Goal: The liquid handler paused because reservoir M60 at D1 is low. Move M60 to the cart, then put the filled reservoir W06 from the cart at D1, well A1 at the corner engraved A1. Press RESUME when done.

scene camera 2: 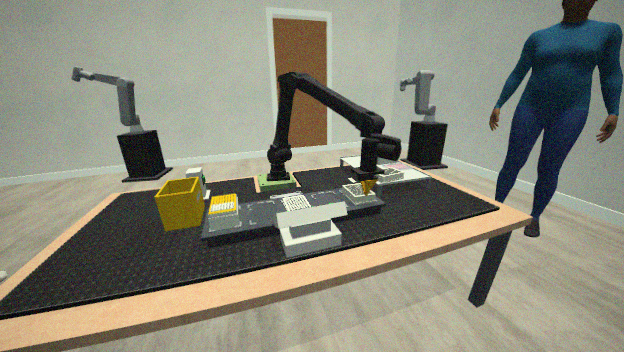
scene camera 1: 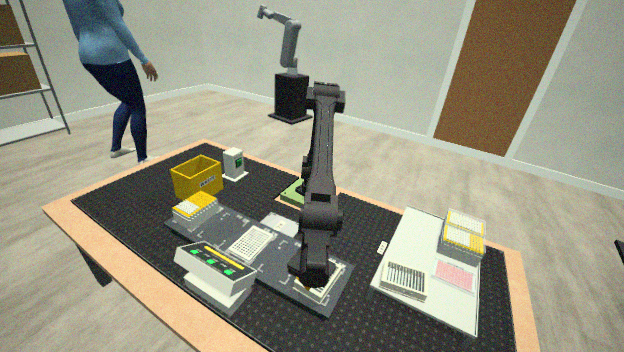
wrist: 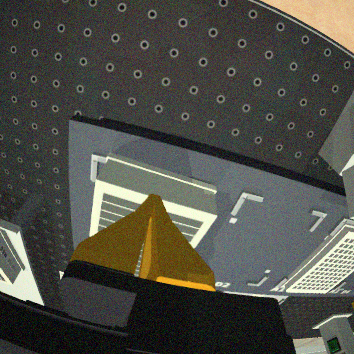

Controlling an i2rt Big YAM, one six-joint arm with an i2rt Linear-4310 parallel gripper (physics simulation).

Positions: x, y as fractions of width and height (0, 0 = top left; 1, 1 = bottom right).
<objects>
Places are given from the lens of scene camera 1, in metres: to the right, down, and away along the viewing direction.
pink plate (scene camera 1: 0.74, 0.80): 0.45, 0.31, 0.72
white well plate (scene camera 1: 0.40, 0.70): -0.20, 0.22, 0.79
</objects>
